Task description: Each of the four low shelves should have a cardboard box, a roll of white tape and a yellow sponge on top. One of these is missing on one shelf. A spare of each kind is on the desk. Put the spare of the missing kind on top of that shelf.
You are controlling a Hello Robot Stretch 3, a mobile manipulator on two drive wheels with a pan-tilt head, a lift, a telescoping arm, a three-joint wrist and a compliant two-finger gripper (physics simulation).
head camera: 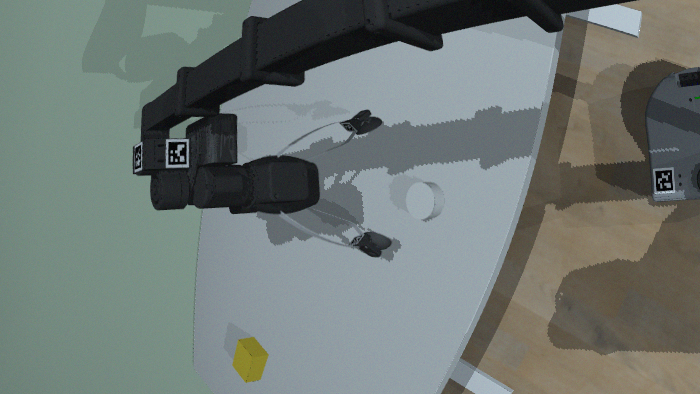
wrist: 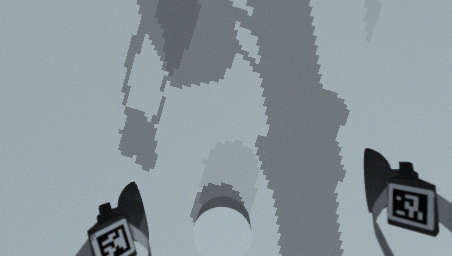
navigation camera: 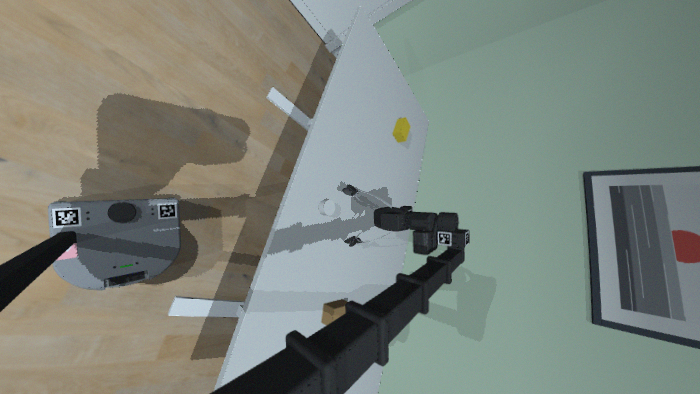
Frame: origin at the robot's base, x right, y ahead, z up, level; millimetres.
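Seen in the pictures: gripper, fingertip midpoint: (head camera: 381,182) (navigation camera: 345,215); robot's base at its link origin: (navigation camera: 122,211).
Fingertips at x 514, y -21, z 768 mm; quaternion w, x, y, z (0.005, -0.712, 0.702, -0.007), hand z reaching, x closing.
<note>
Offsets run from my fingertips to a thing's middle. Level surfaces: height alone.
The white tape roll @[dx -46, dy +28, dz -35 mm] (head camera: 421,201) (navigation camera: 328,207) (wrist: 221,232) stands on end on the white desk @[dz -47 mm] (head camera: 400,310) (navigation camera: 360,100) (wrist: 50,100). My gripper (head camera: 372,183) (navigation camera: 351,215) (wrist: 250,187) is open wide and empty. In the head view its fingertips are a little short of the roll, on the wall side. In the wrist view the roll is at the bottom edge, between the fingers' lines and nearer the left finger. The yellow sponge @[dx +448, dy +373, dz -25 mm] (head camera: 250,360) (navigation camera: 401,130) lies near the desk's wall side. The cardboard box @[dx -26, dy -326, dz -22 mm] (navigation camera: 333,311) is partly hidden by the arm. The low shelves do not show.
The robot's base (head camera: 670,130) (navigation camera: 120,240) stands on the wooden floor in front of the desk. The extended arm (head camera: 320,40) (navigation camera: 350,325) crosses above the desk. The green wall (head camera: 100,225) (navigation camera: 525,100) is behind it, with a framed picture (navigation camera: 650,250).
</note>
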